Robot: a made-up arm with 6 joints. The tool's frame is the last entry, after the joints.
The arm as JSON. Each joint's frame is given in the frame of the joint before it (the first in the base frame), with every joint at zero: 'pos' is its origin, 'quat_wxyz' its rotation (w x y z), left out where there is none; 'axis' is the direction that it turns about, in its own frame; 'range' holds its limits. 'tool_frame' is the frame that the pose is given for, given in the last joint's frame.
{
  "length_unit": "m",
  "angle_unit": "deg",
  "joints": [
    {
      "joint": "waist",
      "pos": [
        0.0,
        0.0,
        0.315
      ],
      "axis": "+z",
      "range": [
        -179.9,
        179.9
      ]
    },
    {
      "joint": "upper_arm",
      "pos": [
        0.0,
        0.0,
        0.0
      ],
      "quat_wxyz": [
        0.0,
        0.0,
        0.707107,
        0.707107
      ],
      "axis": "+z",
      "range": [
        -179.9,
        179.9
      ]
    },
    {
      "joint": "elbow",
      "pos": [
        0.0,
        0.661,
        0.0
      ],
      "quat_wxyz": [
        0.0,
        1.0,
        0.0,
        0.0
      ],
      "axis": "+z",
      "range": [
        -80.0,
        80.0
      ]
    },
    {
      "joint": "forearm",
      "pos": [
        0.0,
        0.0,
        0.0
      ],
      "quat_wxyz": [
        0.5,
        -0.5,
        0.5,
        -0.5
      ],
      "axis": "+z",
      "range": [
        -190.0,
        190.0
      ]
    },
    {
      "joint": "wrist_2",
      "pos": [
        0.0,
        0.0,
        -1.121
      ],
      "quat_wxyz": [
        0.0,
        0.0,
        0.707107,
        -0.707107
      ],
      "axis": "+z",
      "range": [
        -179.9,
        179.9
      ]
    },
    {
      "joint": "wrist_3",
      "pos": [
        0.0,
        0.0,
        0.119
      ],
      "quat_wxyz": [
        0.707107,
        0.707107,
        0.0,
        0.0
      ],
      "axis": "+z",
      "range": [
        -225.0,
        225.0
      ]
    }
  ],
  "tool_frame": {
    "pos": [
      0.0,
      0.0,
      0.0
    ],
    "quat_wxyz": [
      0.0,
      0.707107,
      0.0,
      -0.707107
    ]
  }
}
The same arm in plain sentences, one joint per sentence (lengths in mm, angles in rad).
The arm has six revolute joints in a row. What follows holds with every joint at zero, and every direction is one of the base frame's. Joint 1 sits 315.0 mm along +z from the base frame's origin and rotates about +z, from -3.1398 to 3.1398 rad. Joint 2 sits at the same point as joint 1 and rotates about +y, from -3.1398 to 3.1398 rad. Joint 3 sits 661.0 mm along +z from joint 2 and rotates about -y, from -1.3963 to 1.3963 rad. Joint 4 sits at the same point as joint 3 and rotates about -x, from -3.3161 to 3.3161 rad. Joint 5 sits 1121.0 mm along +x from joint 4 and rotates about -y, from -3.1398 to 3.1398 rad. Joint 6 sits 119.0 mm along -y from joint 5 and rotates about -x, from -3.9270 to 3.9270 rad. The tool frame, which is the frame that the pose is given for, sits at the same point as joint 6; its axes are parallel to the base frame's.
